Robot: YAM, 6 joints.
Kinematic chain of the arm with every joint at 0, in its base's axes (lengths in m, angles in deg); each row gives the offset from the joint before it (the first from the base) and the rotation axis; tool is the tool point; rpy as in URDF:
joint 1: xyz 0 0 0.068 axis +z
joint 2: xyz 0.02 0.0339 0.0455 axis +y
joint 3: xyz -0.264 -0.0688 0 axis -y
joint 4: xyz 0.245 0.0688 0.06 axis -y
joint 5: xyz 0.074 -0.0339 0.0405 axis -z
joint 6: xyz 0.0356 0 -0.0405 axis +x
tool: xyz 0 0 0 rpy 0 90 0
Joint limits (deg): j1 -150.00..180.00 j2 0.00..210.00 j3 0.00..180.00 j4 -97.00..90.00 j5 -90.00..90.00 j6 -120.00..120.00
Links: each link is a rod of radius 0.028 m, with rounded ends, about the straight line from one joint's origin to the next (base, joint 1, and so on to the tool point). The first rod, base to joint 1, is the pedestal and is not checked.
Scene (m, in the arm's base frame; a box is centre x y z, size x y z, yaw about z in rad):
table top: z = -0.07
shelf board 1: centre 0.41 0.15 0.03 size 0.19 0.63 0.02 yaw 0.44
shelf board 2: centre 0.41 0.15 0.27 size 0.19 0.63 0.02 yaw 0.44
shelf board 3: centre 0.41 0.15 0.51 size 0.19 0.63 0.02 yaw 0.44
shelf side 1: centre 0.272 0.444 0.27 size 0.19 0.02 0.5 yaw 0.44
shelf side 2: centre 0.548 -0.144 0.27 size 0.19 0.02 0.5 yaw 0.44
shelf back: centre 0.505 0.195 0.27 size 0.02 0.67 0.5 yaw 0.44
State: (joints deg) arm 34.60 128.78 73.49 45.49 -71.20 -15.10
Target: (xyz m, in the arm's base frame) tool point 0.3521 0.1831 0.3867
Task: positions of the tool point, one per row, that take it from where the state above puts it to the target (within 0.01 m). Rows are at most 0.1 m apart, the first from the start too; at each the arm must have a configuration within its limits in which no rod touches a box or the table.
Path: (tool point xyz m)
1: 0.3017 0.2678 0.1439
2: 0.2429 0.2402 0.1441
3: 0.1836 0.2059 0.1375
4: 0.2157 0.1881 0.2189
5: 0.2218 0.1532 0.3050
6: 0.1965 0.1098 0.3867
7: 0.2473 0.1323 0.3986
8: 0.3000 0.1570 0.3988
9: 0.3521 0.1831 0.3867

